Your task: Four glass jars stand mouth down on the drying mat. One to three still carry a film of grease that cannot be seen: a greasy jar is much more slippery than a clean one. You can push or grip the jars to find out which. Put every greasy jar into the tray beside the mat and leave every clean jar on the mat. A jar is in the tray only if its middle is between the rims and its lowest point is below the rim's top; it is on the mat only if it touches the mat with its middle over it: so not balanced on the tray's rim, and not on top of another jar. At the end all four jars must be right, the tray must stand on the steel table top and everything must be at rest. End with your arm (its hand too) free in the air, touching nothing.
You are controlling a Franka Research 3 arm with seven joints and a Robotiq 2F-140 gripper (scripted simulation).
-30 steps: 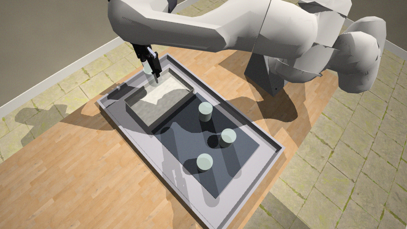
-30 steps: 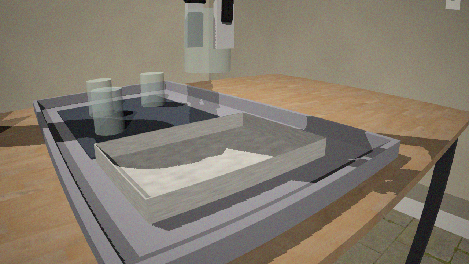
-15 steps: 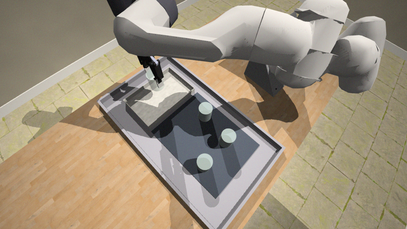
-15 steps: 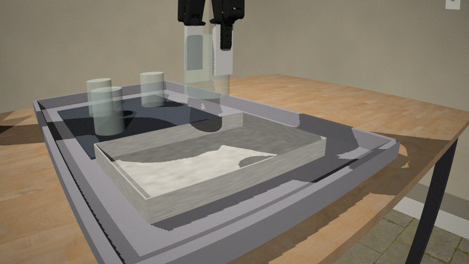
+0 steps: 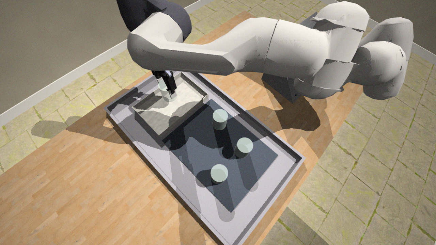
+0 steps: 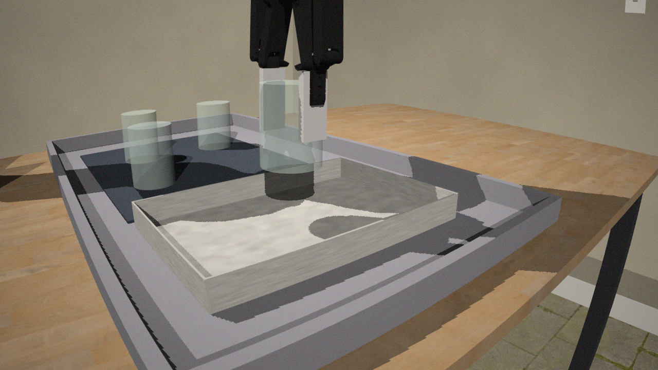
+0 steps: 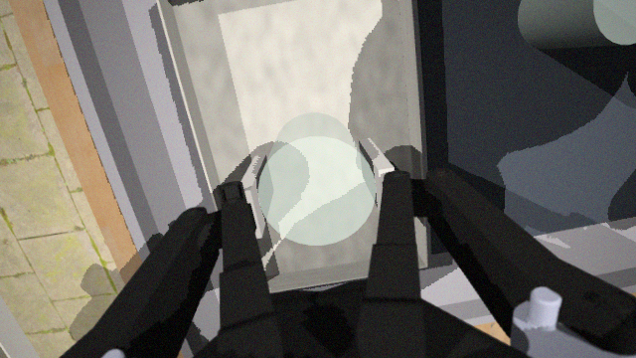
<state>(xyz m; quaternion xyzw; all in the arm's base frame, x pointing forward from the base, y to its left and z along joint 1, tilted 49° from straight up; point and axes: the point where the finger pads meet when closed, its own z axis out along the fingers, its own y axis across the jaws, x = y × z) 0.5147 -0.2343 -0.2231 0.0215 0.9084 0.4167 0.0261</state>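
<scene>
Right now my hand is 12 cm above the tray. Also, from my hand: dark drying mat (32 cm to the left, 13 cm below); steel table top (2 cm ahead, 21 cm to the left, 13 cm below).
</scene>
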